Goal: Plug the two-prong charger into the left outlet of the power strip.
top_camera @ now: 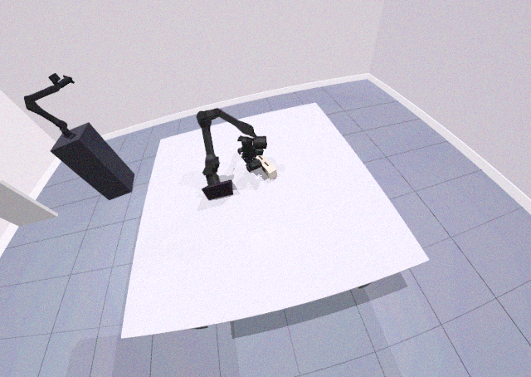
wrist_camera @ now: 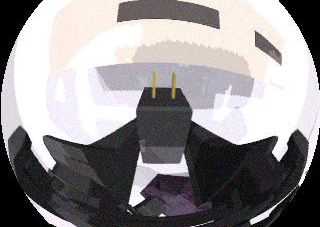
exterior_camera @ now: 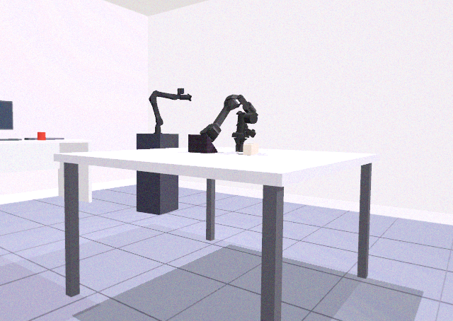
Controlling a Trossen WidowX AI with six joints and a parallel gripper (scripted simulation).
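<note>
Now: gripper tip 20 mm short of the dark charger and 10 mm below it.
</note>
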